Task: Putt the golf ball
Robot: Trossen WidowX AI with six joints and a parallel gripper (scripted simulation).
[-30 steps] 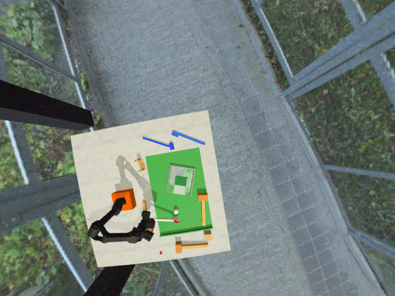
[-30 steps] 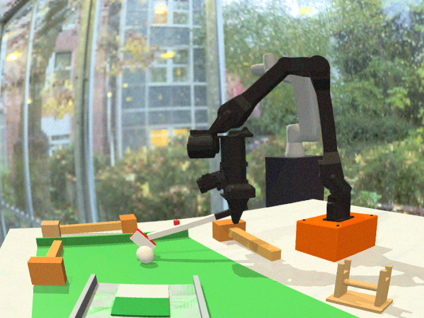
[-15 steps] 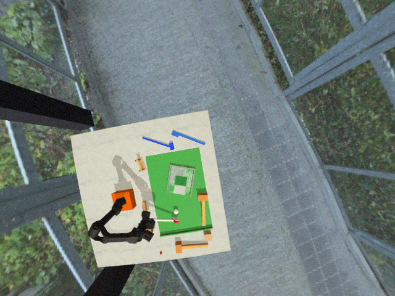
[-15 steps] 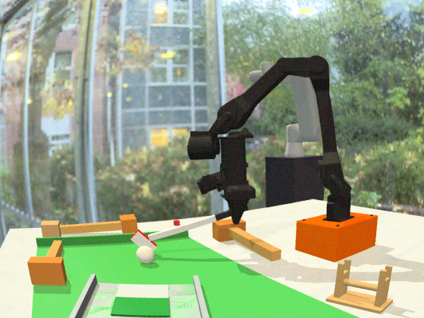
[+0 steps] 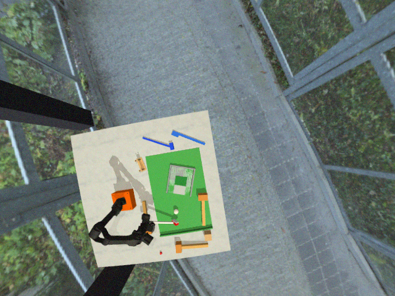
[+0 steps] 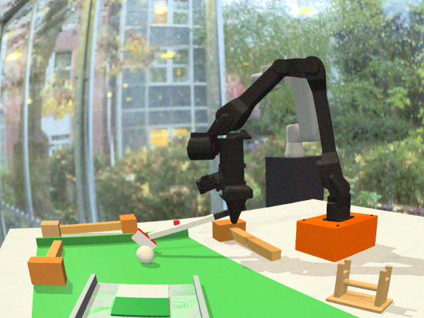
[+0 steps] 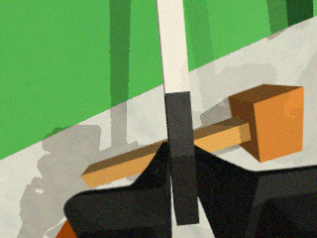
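My gripper tip is now 11 cm short of the red putter and 5 cm to the left of it. The rest, counted from my gripper tip: white golf ball (24 cm ahead, 1 cm to the right, 5 cm below); green mat (30 cm ahead, 14 cm to the left, 7 cm below); tiny red block (2 cm behind, 37 cm to the right, 7 cm below).
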